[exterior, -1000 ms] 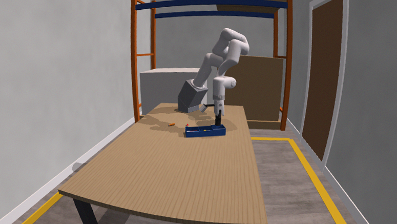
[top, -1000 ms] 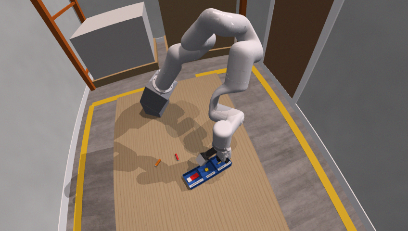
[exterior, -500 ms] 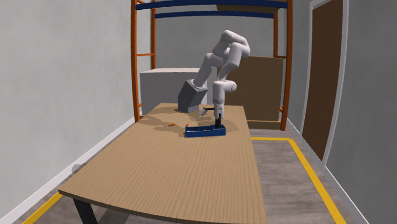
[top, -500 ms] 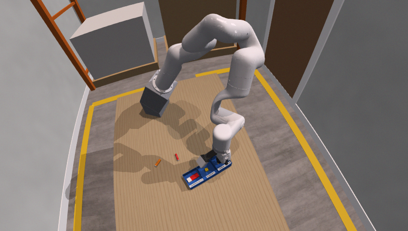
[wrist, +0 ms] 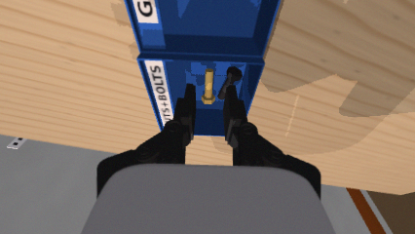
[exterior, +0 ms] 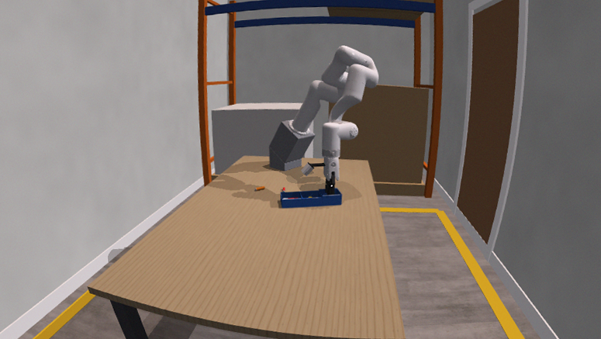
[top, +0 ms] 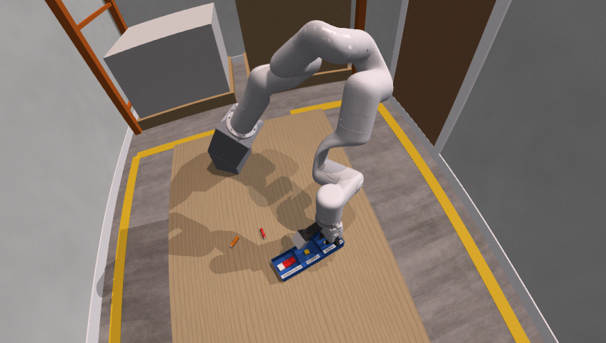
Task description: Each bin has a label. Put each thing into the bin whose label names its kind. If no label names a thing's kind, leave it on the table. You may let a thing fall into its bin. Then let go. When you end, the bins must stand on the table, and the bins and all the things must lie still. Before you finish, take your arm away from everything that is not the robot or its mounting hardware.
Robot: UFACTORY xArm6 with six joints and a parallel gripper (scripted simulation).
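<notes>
My hand is 40 mm above the brass bolt and 10 mm to the right of it. The rest, counted from my hand: eraser: 170 mm to the right, 50 mm ahead, 40 mm below; black bolt: 40 mm below, 20 mm behind, 10 mm to the right; yellow die: 80 mm to the right, 40 mm below, 20 mm ahead.
</notes>
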